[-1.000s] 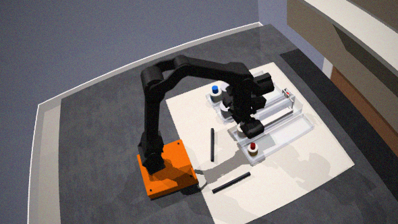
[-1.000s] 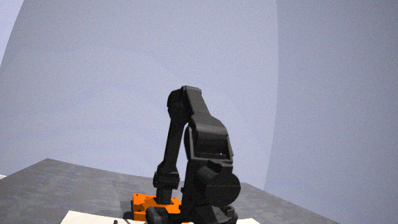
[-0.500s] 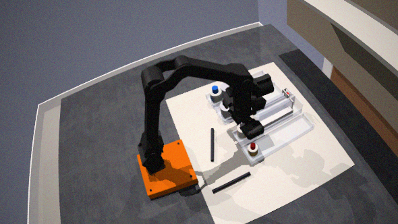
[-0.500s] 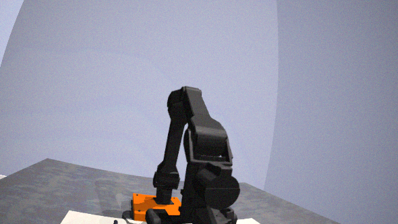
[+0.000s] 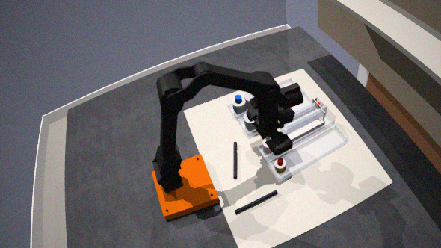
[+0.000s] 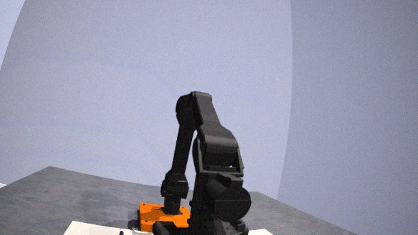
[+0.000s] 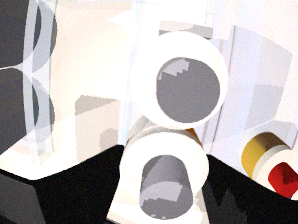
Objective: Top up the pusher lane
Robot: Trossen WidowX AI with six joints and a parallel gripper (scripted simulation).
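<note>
Now: gripper tip 150 mm short of the clear sprung lane, 20 mm to the right of it and 20 mm above it. The rest, counted from my gripper tip: red mark 230 mm ahead, 20 mm to the left, 30 mm above.
</note>
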